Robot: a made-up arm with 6 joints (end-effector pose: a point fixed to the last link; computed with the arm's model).
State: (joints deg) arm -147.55 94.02 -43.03 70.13 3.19 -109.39
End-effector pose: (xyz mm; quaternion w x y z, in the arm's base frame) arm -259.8 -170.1 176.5 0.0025 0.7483 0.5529 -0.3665
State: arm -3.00 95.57 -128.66 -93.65 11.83 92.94
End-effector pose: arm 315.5 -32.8 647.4 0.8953 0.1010 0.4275 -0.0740
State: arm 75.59 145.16 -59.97 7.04 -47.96 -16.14
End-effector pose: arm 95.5 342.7 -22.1 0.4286 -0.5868 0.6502 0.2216
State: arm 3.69 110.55 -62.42 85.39 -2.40 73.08
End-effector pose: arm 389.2 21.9 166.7 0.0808 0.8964 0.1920 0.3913
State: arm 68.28 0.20 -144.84 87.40 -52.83 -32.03
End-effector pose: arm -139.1 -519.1 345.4 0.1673 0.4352 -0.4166 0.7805
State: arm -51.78 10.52 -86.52 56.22 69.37 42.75
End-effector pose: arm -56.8 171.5 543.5 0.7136 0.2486 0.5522 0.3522
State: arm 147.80 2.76 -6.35 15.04 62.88 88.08
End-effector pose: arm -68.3 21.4 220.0 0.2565 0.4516 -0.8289 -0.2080
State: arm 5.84 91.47 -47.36 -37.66 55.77 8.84
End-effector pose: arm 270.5 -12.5 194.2 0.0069 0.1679 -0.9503 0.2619
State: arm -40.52 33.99 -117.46 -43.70 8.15 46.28
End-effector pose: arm -149.5 117.6 687.3 0.9423 0.0694 0.0422 -0.3246
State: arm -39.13 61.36 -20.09 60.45 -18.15 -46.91
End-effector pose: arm 152.3 -151.4 226.1 0.4757 0.4308 0.7305 -0.2336
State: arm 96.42 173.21 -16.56 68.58 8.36 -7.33
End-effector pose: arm -4.8 -53.6 -15.6 0.1606 0.2215 -0.8139 0.5126
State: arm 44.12 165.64 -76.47 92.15 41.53 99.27
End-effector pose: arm 181.8 249.3 -126.5 0.3414 -0.8904 -0.2800 0.1111
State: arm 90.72 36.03 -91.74 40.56 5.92 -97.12
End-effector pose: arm -5.1 -21.5 657.6 0.9116 -0.2879 0.0506 0.2890
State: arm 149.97 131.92 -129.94 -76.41 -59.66 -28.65
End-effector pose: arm -464.0 191.7 388.0 0.5289 -0.1927 -0.5902 0.5786
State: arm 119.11 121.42 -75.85 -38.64 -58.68 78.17
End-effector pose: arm -252.6 367.1 217.6 0.1411 0.5027 -0.4037 -0.7513
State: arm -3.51 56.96 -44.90 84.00 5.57 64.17
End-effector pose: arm 246.0 -7.4 375.0 0.1651 0.7211 0.2149 0.6376
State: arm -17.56 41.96 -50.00 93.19 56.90 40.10
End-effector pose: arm 155.2 20.2 458.4 0.1242 0.4157 0.4928 0.7542
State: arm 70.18 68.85 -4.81 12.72 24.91 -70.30
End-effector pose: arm 31.3 108.4 112.7 0.0525 -0.9009 0.4276 0.0518
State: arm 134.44 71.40 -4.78 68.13 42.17 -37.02
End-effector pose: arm -115.4 47.3 125.3 0.3087 0.7861 -0.5173 -0.1387
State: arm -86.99 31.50 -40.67 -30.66 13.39 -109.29
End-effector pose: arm -1.7 -146.2 421.7 0.3210 0.2654 -0.6380 0.6476
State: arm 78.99 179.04 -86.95 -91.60 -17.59 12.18
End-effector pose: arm 31.2 284.7 -202.9 0.0214 -0.9713 0.1813 0.1527
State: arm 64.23 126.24 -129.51 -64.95 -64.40 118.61
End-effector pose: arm 144.9 448.4 447.1 0.1357 -0.3988 0.3478 0.8376
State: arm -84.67 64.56 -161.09 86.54 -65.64 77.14
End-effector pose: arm -86.7 155.9 700.4 0.6080 -0.3991 -0.3796 0.5717
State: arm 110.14 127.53 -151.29 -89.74 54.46 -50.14
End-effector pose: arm -92.1 437.8 519.4 0.6787 -0.5983 0.0616 -0.4214
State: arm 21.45 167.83 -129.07 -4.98 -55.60 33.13
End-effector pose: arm 517.8 209.5 88.8 0.7355 0.0137 0.5614 0.3792
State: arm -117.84 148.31 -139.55 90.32 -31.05 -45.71
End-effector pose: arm -300.3 -481.6 273.5 0.4112 0.7240 -0.0734 -0.5490
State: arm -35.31 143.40 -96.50 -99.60 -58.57 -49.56
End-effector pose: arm 411.9 -210.4 91.1 0.4291 -0.8025 0.2881 -0.2979
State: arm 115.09 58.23 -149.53 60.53 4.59 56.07
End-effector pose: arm 62.5 -146.6 744.2 0.4337 0.0353 0.0347 -0.8997
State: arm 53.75 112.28 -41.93 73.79 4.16 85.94
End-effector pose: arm 167.0 237.2 75.8 0.0912 -0.7769 -0.5949 -0.1850
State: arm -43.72 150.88 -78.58 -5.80 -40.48 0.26
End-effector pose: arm 312.0 -291.2 -15.8 0.4889 0.2722 0.8076 -0.1864
